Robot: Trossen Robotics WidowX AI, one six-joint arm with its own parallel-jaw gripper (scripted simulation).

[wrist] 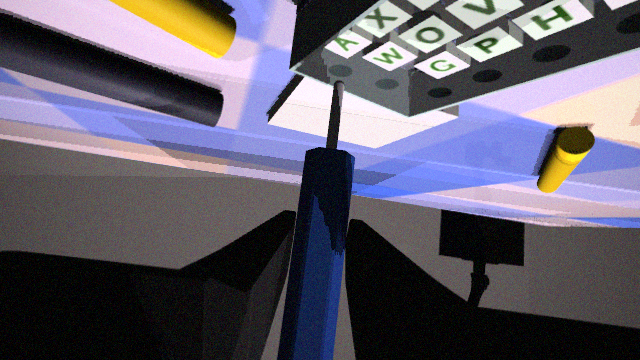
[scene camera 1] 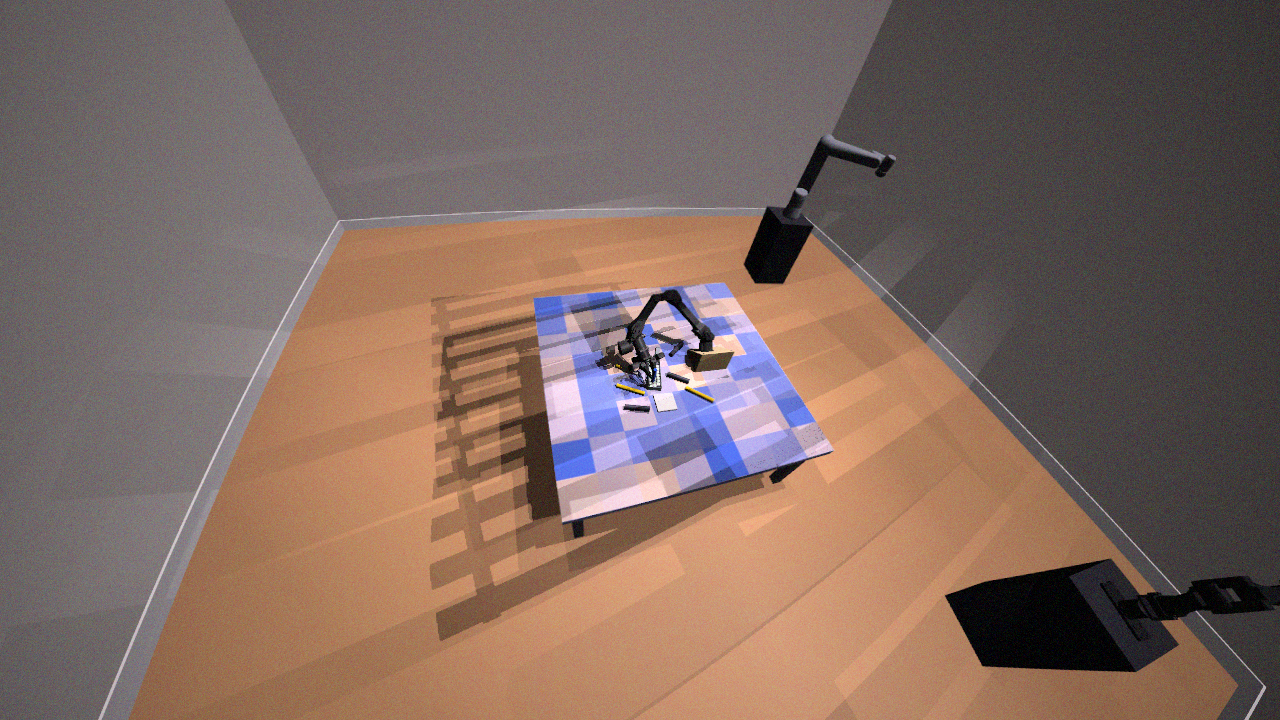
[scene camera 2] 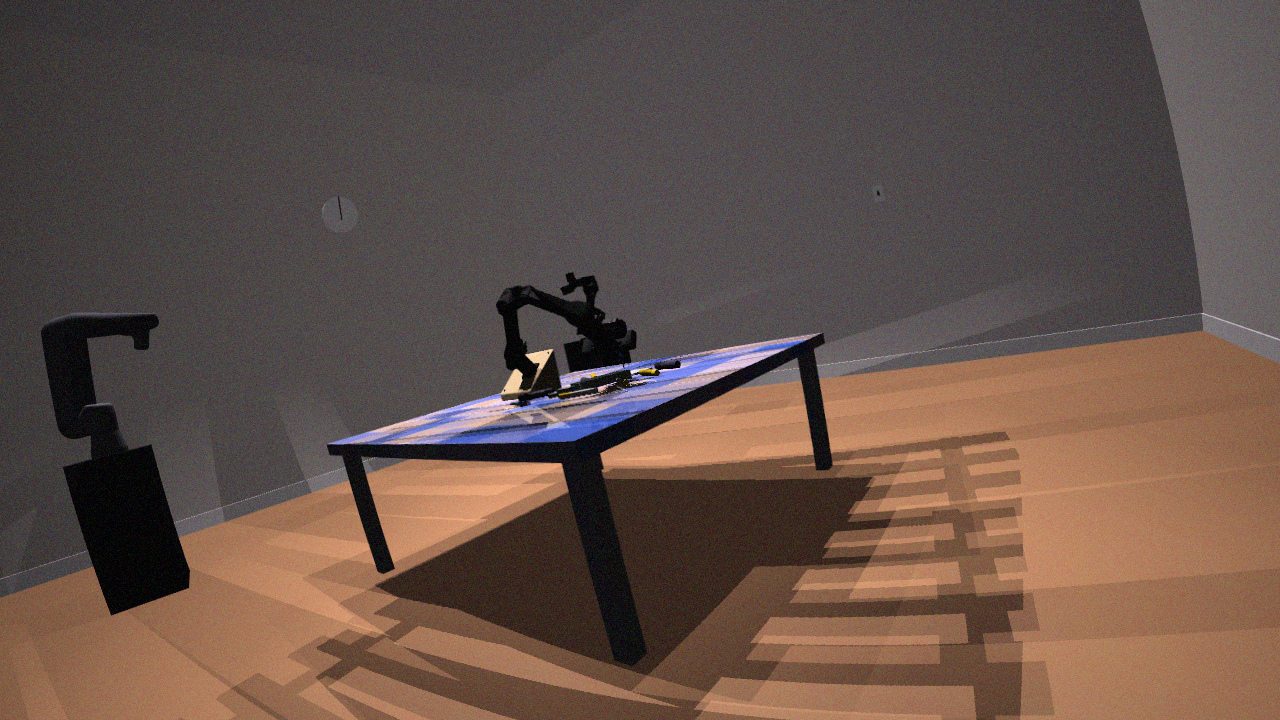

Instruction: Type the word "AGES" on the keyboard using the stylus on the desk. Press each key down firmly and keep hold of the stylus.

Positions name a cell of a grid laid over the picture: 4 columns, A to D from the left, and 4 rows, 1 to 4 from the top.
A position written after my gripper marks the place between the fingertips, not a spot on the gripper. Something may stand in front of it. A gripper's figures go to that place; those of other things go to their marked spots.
Scene:
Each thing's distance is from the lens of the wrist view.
my gripper (wrist: C3): 12 cm
blue stylus (wrist: B4): 11 cm
white pad (wrist: C2): 24 cm
The marked spots on the blue stylus and the white pad are 16 cm apart.

